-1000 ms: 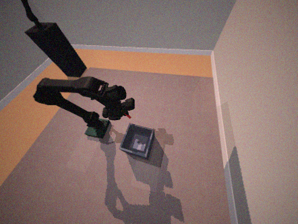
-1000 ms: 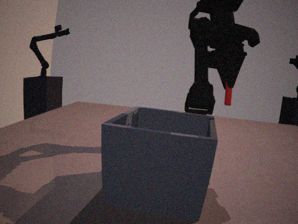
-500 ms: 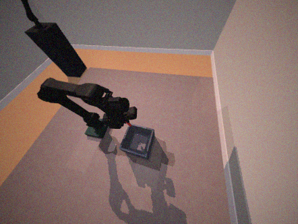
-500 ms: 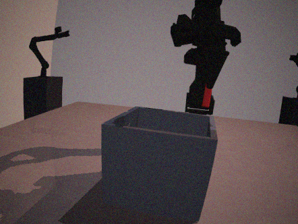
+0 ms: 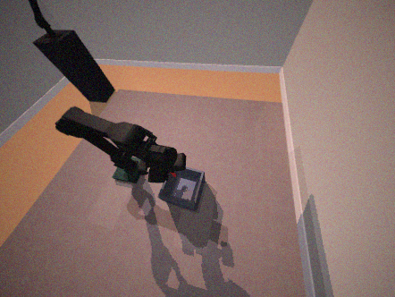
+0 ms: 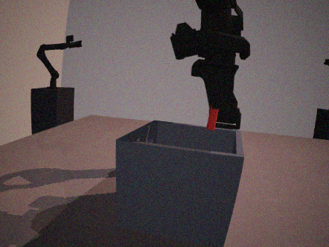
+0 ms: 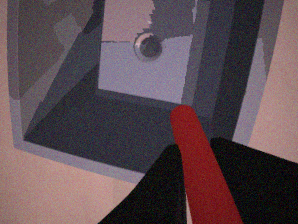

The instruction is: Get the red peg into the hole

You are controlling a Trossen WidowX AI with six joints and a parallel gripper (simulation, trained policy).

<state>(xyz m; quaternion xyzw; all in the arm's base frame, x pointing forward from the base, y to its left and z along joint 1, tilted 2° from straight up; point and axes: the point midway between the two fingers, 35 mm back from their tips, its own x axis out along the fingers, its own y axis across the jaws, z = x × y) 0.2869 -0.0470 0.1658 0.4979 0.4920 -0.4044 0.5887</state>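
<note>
Now: gripper tip 13 cm above the plate, 5 cm short of it and 3 cm to the left of it. From my gripper tip the other things lie so: red peg (1 cm above).
</note>
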